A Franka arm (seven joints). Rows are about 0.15 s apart.
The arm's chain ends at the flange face. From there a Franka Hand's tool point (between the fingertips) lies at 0.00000 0.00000 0.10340 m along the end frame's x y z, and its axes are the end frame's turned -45 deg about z.
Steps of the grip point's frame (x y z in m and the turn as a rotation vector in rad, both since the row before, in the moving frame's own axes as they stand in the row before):
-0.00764, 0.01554, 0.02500, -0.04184, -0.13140, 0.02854
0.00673, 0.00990, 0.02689, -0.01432, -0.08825, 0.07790
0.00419, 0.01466, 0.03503, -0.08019, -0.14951, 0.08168
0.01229, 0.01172, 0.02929, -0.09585, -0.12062, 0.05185
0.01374, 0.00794, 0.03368, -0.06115, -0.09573, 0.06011
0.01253, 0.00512, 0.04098, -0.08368, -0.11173, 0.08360
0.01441, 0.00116, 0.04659, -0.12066, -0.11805, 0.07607
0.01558, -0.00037, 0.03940, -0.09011, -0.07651, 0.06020
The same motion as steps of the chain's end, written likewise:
0.01229, 0.00386, 0.02598, -0.12250, -0.06333, 0.02854
0.01744, -0.00503, 0.02730, -0.07253, -0.05228, 0.07790
0.01905, -0.00909, 0.03651, -0.16242, -0.04902, 0.08168
0.01919, -0.01611, 0.03051, -0.15307, -0.01752, 0.05185
0.01820, -0.01546, 0.03435, -0.11093, -0.02445, 0.06011
0.01512, -0.01938, 0.04199, -0.13818, -0.01983, 0.08360
0.01148, -0.02673, 0.04806, -0.16879, 0.00185, 0.07607
0.01013, -0.02345, 0.04012, -0.11782, 0.00962, 0.06020

